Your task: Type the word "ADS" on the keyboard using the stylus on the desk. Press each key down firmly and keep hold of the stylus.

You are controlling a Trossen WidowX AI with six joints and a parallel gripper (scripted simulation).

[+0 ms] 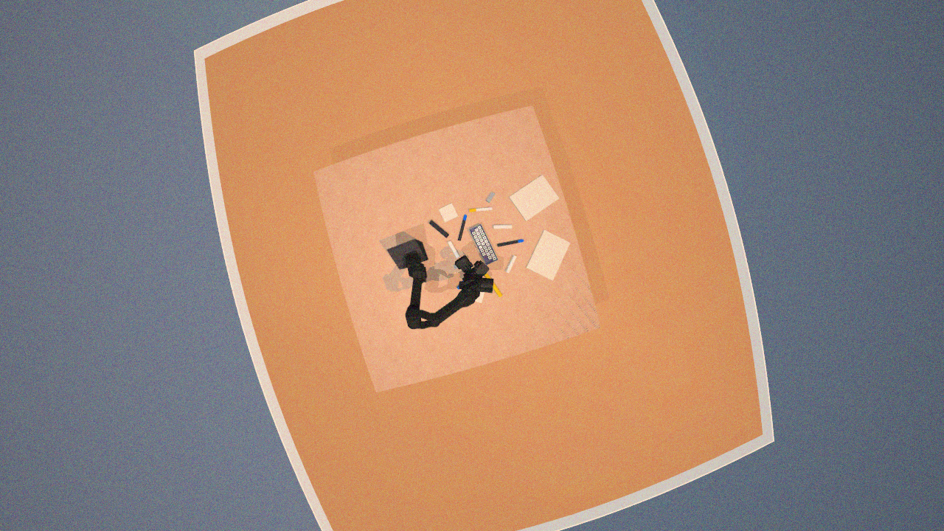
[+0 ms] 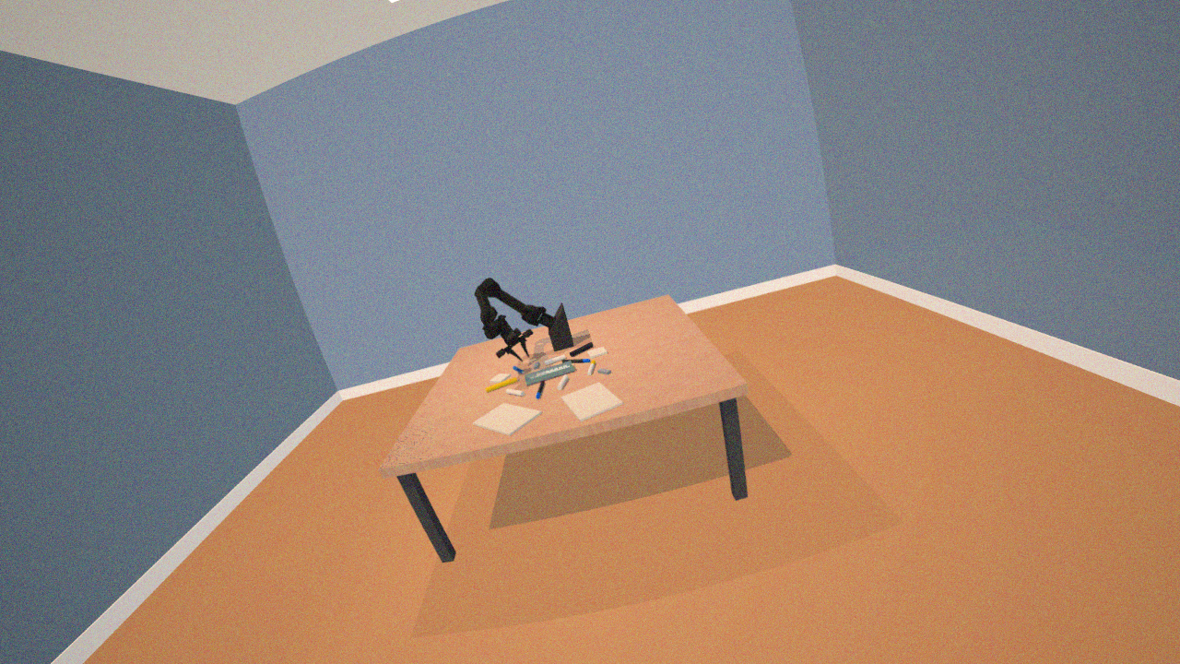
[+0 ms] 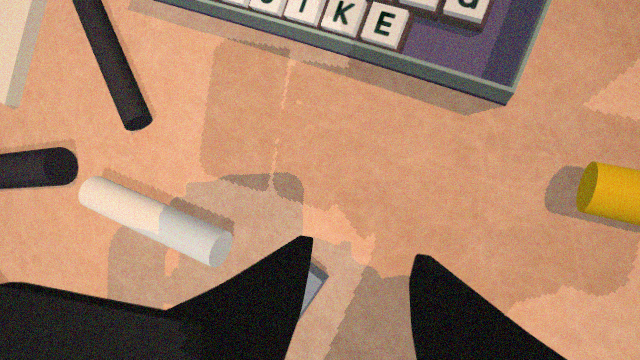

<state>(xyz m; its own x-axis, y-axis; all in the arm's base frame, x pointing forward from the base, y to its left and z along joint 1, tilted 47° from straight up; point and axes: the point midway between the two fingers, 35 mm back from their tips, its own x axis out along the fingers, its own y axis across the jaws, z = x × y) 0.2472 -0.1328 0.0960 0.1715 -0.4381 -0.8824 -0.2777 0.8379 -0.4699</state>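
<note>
My gripper tip is now 6 cm past the grey piece, 3 cm to the right of it and 6 cm above it. From my gripper tip the other things lie so: small white pad: 1 cm behind, 31 cm to the left, 6 cm below; yellow cylinder: 7 cm ahead, 13 cm to the right, 6 cm below.
</note>
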